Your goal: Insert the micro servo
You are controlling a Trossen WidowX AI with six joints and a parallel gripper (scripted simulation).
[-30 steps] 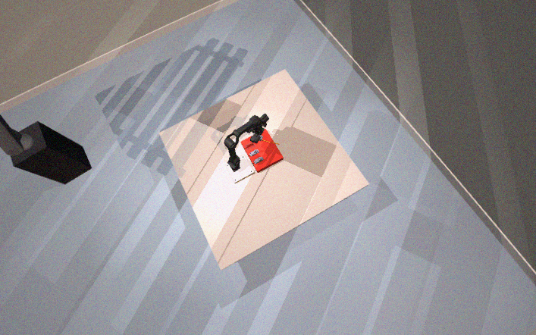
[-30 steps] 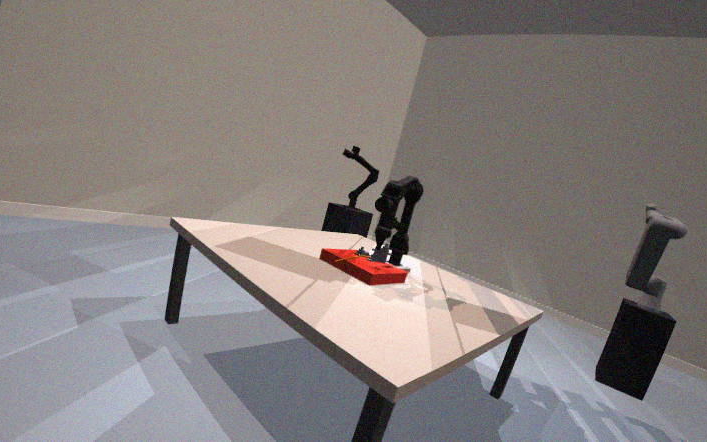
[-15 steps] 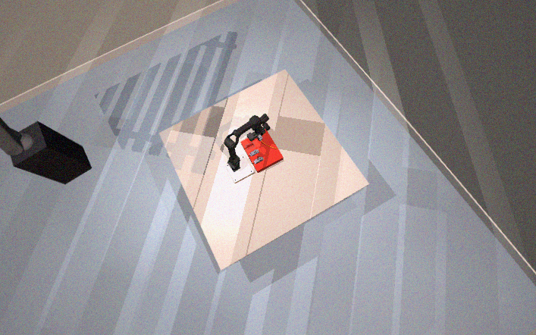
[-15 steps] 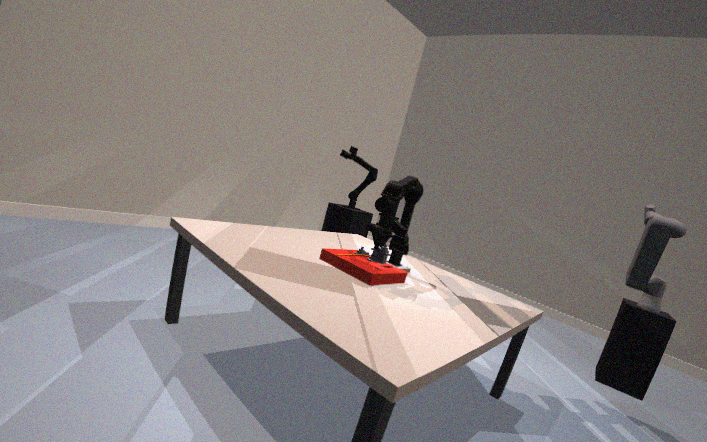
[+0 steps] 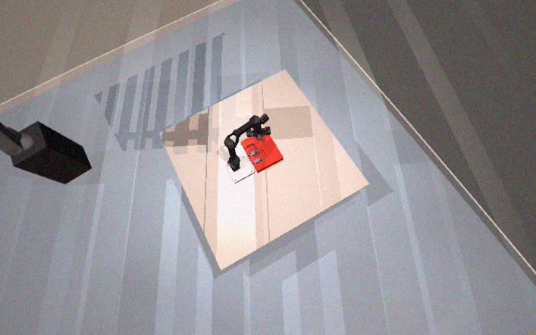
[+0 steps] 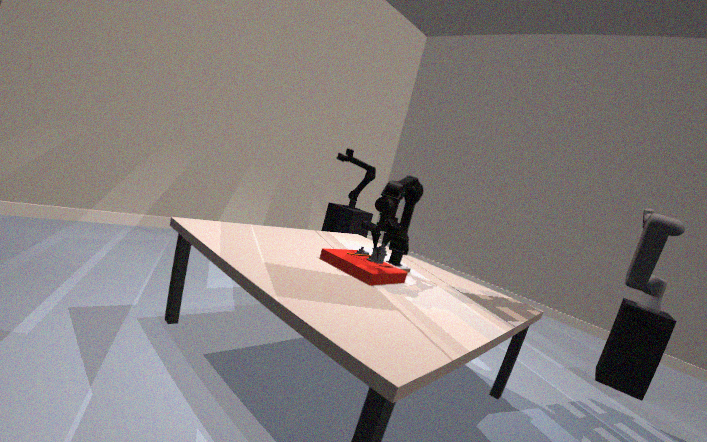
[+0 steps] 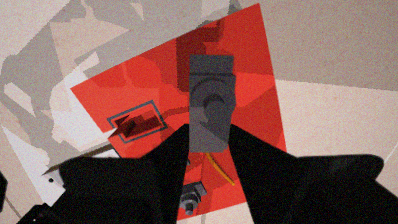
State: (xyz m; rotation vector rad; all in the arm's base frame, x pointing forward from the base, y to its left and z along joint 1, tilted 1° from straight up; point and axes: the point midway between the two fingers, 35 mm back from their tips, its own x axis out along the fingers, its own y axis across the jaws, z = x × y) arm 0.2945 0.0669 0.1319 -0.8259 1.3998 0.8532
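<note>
The red deck is 10 mm ahead of my gripper tip, 80 mm to the right of it and 100 mm below it.
</note>
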